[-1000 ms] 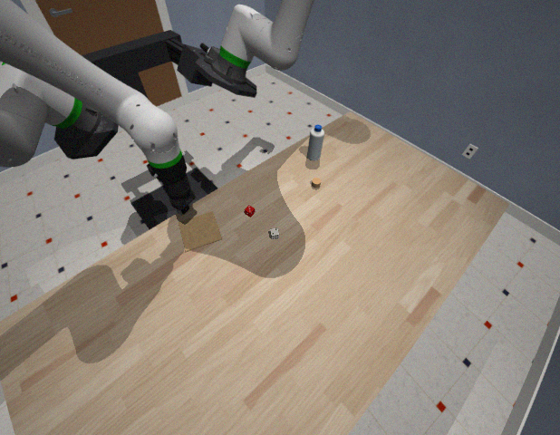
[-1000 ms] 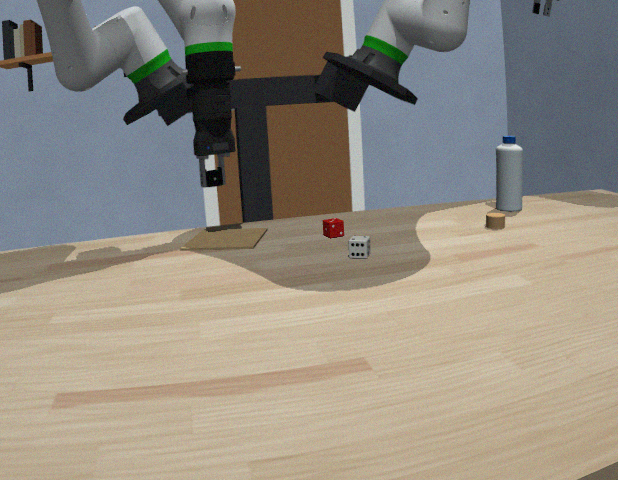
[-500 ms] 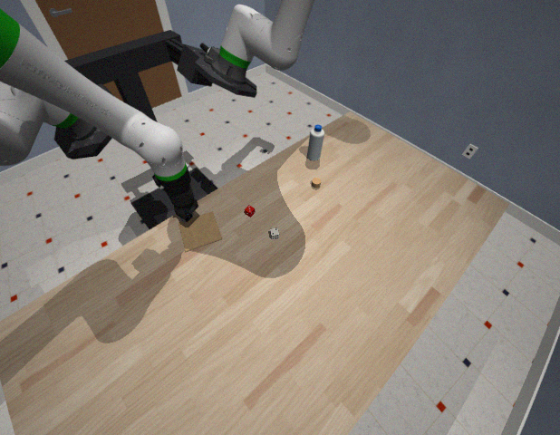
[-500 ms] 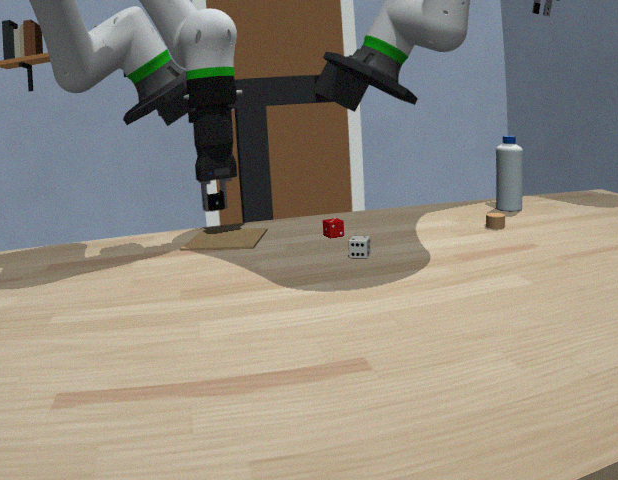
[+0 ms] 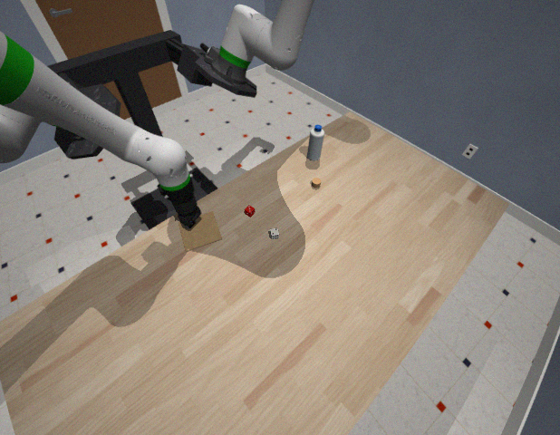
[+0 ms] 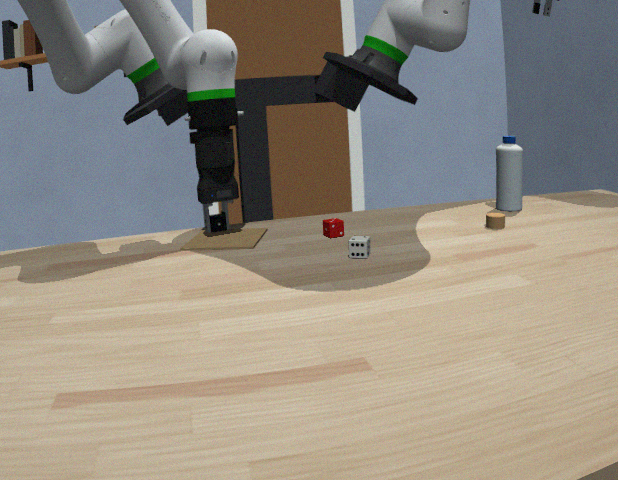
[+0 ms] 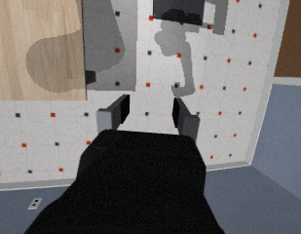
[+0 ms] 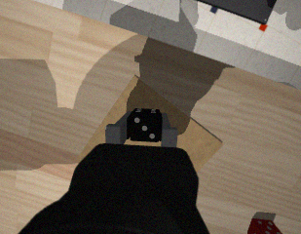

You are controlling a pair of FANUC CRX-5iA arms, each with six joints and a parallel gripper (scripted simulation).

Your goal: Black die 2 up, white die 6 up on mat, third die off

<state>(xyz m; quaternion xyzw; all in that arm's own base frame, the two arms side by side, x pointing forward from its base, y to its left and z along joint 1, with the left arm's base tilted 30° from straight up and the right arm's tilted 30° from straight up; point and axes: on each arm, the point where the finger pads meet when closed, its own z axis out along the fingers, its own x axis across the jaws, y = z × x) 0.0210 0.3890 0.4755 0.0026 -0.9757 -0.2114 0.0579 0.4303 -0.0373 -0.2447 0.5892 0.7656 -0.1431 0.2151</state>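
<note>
My right hand is right at the black die. The rest, counted from my right hand: tan mat: 40 mm ahead, 20 mm to the left, 30 mm below; then white die: 220 mm ahead, 240 mm to the left, 10 mm below; then red die: 80 mm ahead, 220 mm to the left, 10 mm below.
</note>
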